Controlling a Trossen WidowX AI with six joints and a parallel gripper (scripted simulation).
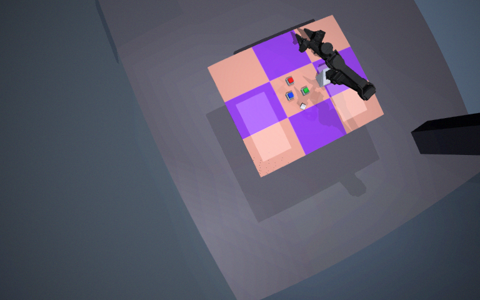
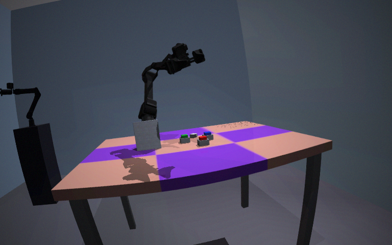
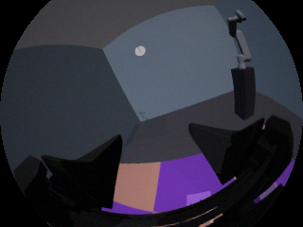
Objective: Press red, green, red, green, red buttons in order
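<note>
Right now the red button is 40 mm ahead of my gripper tip, 150 mm to the left of it and 350 mm below it. From my gripper tip the other things lie so: green button 20 mm behind, 270 mm to the left, 350 mm below; small white block 50 mm ahead, 360 mm to the left, 380 mm below; blue button 100 mm ahead, 240 mm to the left, 350 mm below.
</note>
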